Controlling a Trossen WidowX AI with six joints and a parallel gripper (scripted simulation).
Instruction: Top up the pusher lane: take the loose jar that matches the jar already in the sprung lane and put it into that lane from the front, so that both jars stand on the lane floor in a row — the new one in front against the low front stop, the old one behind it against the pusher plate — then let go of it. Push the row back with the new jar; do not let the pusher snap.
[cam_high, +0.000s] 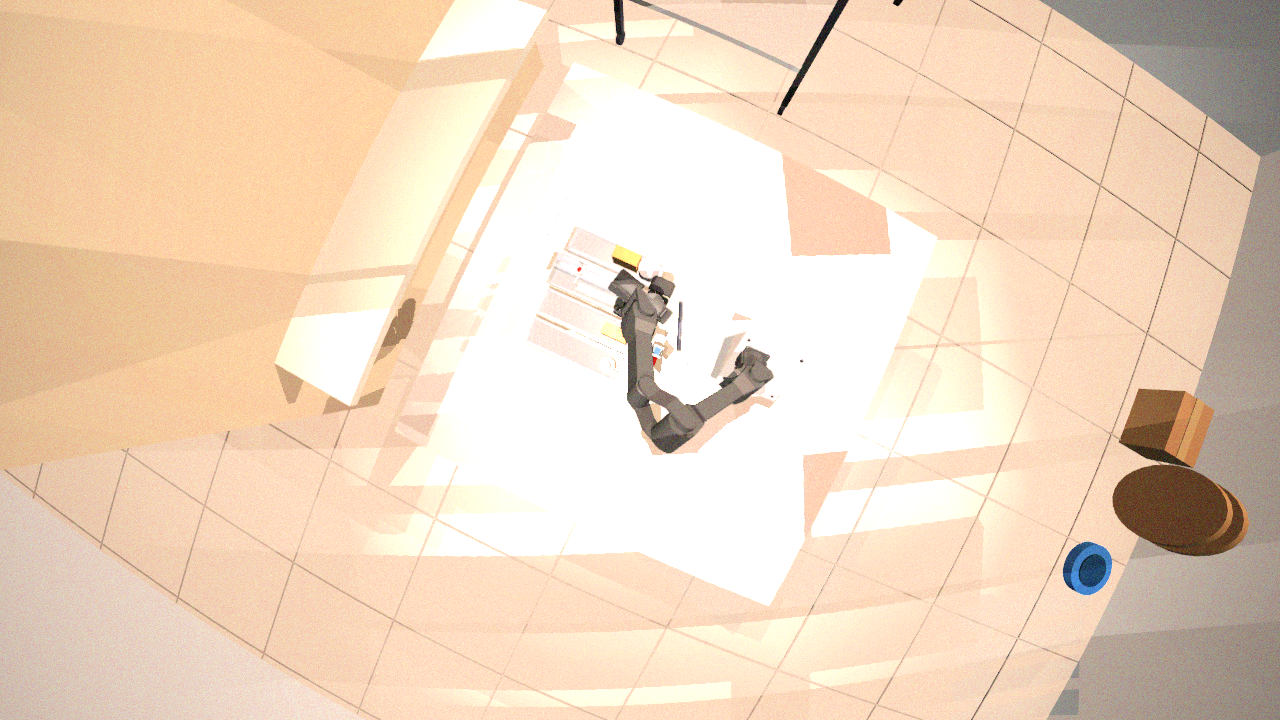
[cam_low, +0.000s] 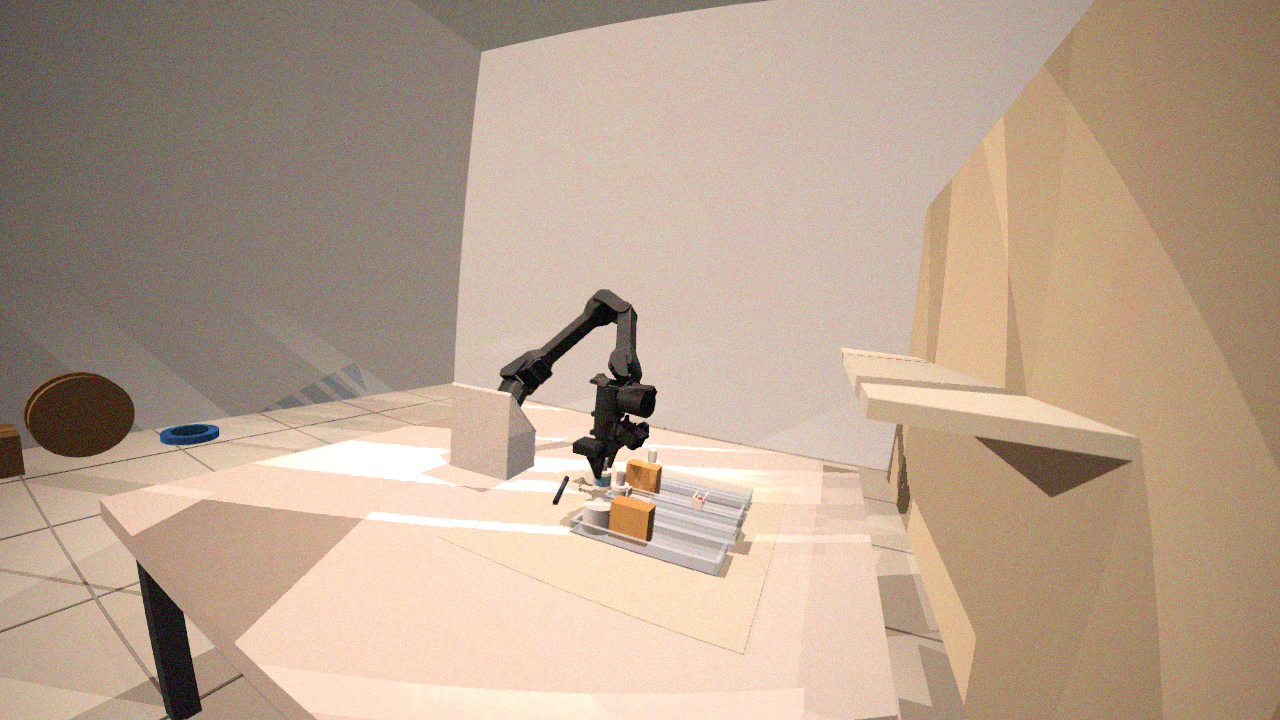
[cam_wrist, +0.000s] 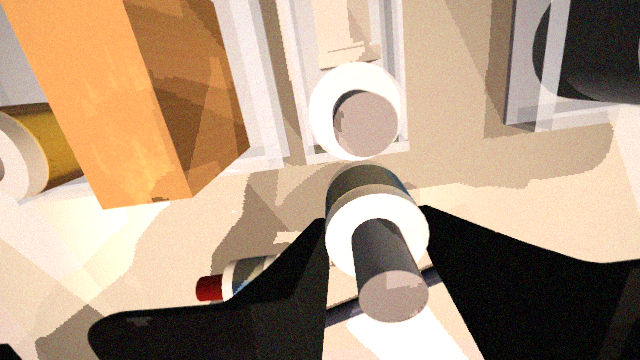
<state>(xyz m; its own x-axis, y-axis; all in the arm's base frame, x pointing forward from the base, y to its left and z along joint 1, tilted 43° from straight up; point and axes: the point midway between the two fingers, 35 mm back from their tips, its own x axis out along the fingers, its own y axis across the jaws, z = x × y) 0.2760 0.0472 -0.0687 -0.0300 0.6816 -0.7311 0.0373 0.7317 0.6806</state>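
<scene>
The black pen is 90 mm behind my gripper tip, 50 mm below it and 20 mm to the right of it. Also, from my gripper tip: grey can (130 mm to the right, 50 mm ahead, 30 mm below); then grey lane rack (190 mm ahead, 40 mm below, 30 mm to the right); then shelf (550 mm ahead, 310 mm above, 30 mm to the right).
</scene>
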